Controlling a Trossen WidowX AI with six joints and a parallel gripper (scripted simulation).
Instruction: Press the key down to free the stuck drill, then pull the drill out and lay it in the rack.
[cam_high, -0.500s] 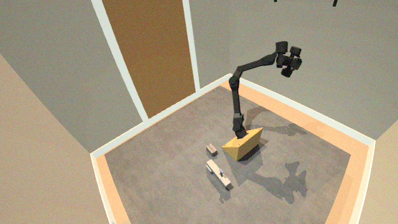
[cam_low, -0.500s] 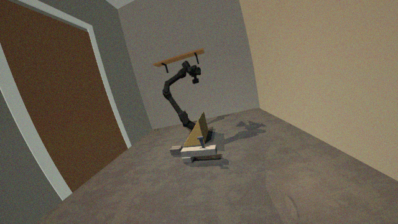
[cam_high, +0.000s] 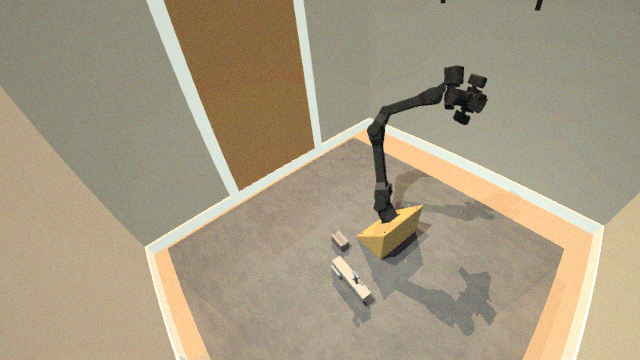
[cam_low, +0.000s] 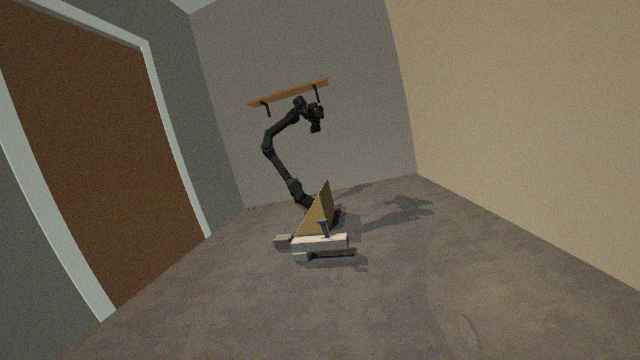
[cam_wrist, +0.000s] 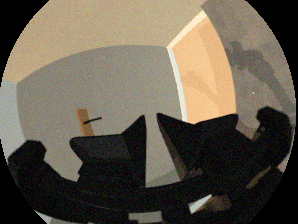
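My gripper tip is 73 cm short of the blue piece, 39 cm above it and 5 cm to the right of it. Round my gripper tip: drill 73 cm ahead, 43 cm below; fixture 73 cm ahead, 44 cm below, 1 cm to the left.
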